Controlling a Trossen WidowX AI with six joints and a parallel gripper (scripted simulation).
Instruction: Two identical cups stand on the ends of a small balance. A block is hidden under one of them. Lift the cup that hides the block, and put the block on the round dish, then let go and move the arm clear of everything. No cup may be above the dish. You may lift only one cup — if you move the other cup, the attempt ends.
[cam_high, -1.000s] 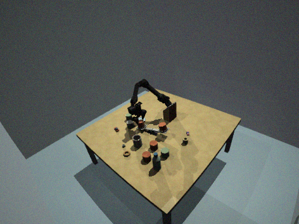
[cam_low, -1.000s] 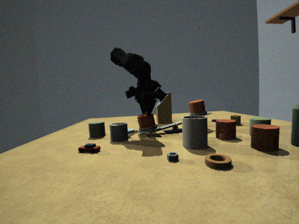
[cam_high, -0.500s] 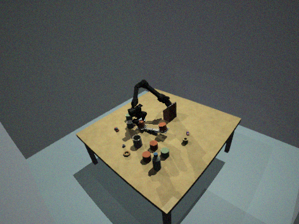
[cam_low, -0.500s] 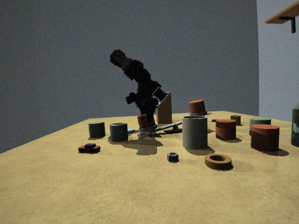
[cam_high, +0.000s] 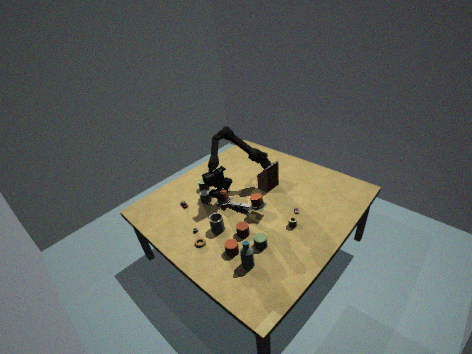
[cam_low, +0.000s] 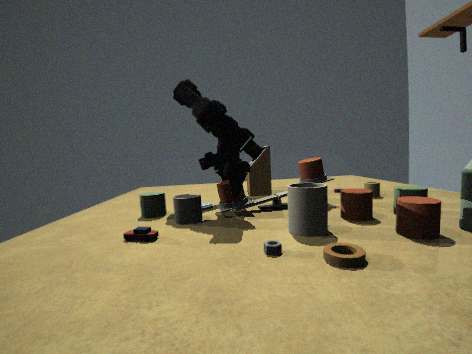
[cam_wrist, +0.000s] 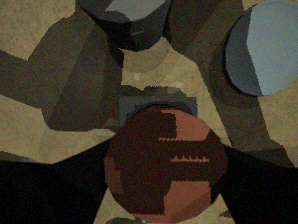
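Right now the light blue round dish is 12 cm behind my gripper tip, 10 cm to the right of it and 4 cm below it. The rest, counted from my gripper tip: toy car (22 cm to the right, 16 cm ahead, 3 cm below); grey cylinder (10 cm to the right, 3 cm ahead, 1 cm below); pale green block (right at my gripper tip).
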